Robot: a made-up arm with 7 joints. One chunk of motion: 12 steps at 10 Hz.
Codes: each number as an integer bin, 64 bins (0 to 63) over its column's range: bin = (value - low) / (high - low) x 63, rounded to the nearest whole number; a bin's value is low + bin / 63 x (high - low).
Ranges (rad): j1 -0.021..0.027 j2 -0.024..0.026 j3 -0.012..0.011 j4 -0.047..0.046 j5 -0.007..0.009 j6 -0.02..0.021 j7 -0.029..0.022
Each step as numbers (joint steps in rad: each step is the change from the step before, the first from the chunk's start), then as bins.
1 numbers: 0.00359 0.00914 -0.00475 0.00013 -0.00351 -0.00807 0.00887
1 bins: 32 42 20 32 14 18 47
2 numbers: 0.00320 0.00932 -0.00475 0.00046 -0.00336 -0.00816 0.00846
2 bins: 32 42 20 32 14 18 46
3 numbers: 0.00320 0.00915 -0.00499 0.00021 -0.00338 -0.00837 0.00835
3 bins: 32 42 19 32 14 18 46
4 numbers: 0.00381 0.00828 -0.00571 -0.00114 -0.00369 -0.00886 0.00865
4 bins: 33 41 17 31 13 17 47
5 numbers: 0.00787 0.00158 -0.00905 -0.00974 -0.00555 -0.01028 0.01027
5 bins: 38 32 8 25 6 15 49
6 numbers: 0.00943 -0.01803 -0.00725 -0.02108 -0.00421 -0.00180 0.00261
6 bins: 40 8 13 18 11 28 39
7 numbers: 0.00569 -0.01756 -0.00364 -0.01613 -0.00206 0.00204 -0.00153
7 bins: 35 8 23 21 19 34 34
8 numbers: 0.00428 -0.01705 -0.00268 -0.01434 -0.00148 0.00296 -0.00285
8 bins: 33 9 26 22 22 35 32
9 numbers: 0.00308 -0.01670 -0.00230 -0.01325 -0.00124 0.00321 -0.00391
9 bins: 32 9 27 23 23 36 31
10 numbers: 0.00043 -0.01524 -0.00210 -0.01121 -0.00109 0.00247 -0.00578
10 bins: 28 11 27 24 23 35 29
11 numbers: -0.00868 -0.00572 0.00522 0.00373 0.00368 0.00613 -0.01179
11 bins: 16 23 47 34 42 40 21
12 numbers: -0.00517 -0.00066 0.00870 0.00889 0.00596 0.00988 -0.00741
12 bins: 21 29 57 38 51 46 27
